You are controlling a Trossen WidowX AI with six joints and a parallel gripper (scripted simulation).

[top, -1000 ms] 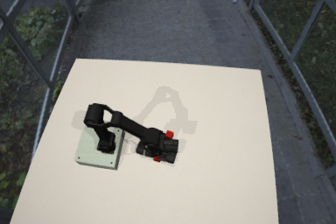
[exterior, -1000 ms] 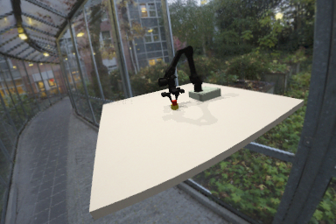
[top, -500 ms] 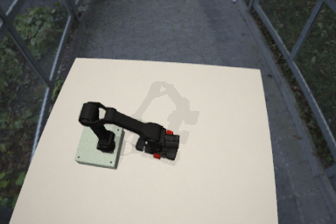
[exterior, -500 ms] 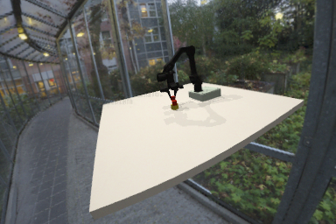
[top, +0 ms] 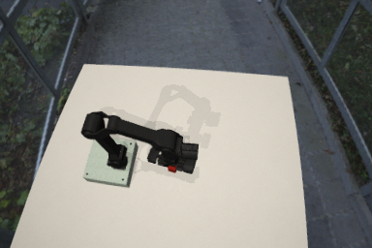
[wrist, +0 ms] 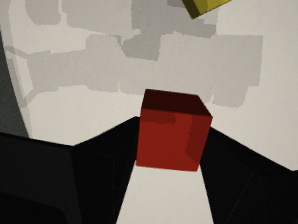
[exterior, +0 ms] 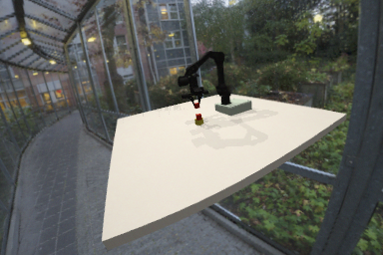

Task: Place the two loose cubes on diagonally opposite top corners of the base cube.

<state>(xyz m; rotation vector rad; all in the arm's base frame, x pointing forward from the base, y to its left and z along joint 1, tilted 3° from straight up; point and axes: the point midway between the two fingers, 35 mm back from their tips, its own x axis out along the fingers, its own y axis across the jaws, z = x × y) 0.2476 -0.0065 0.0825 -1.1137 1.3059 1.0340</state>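
The yellow base cube lies 4 cm ahead of my gripper tip, 9 cm to the left of it and 8 cm below it. From my gripper tip the other things lie so: red cube (right at my gripper tip).
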